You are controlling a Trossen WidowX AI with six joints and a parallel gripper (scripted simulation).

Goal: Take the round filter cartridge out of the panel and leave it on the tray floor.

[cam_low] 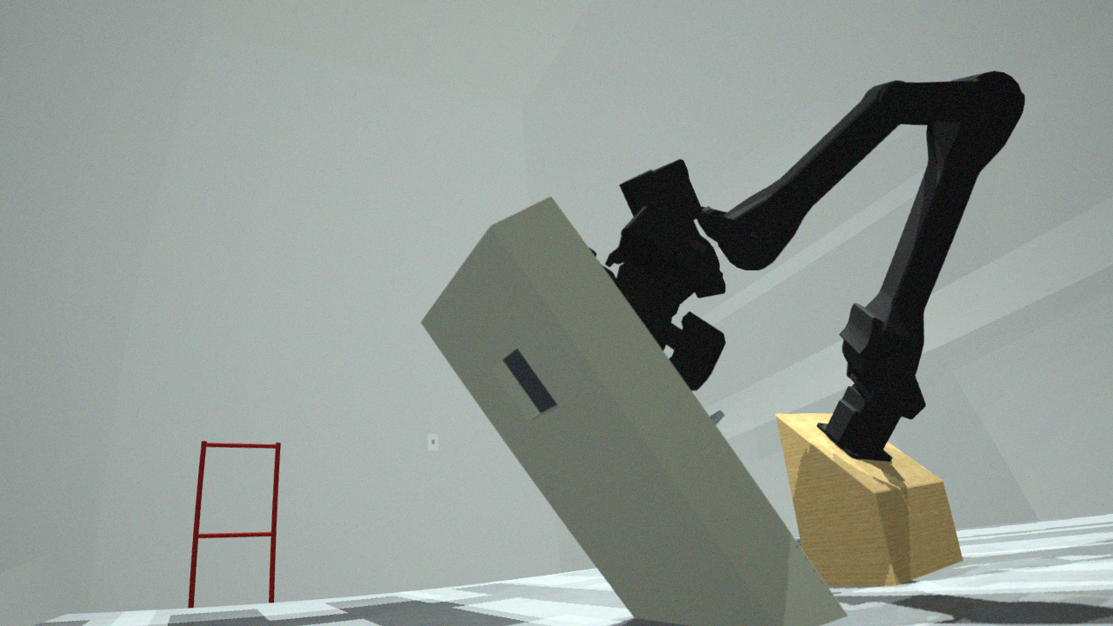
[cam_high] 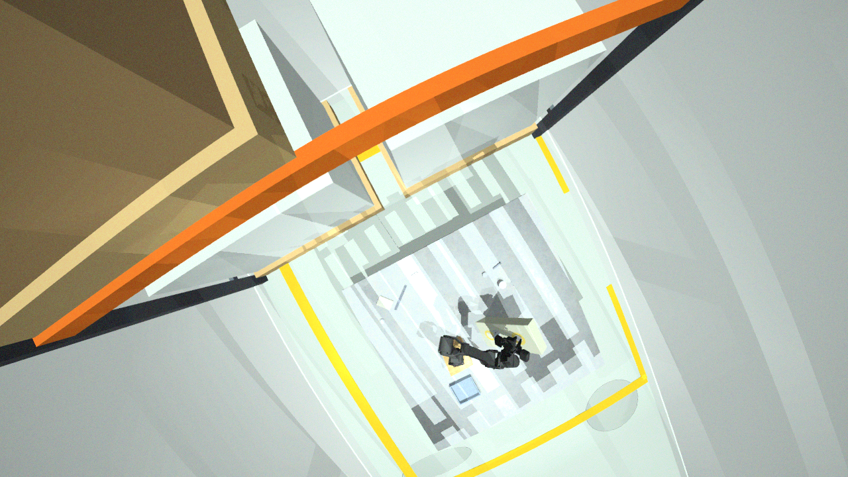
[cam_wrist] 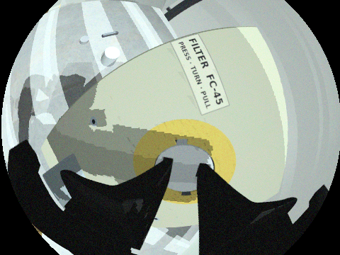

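My gripper tip is 10 mm short of the round filter cartridge and 10 mm above it. Round my gripper tip: service panel: 80 mm below, 40 mm behind, 10 mm to the right; then blue-grey tray: 390 mm behind, 330 mm to the right, 220 mm below.
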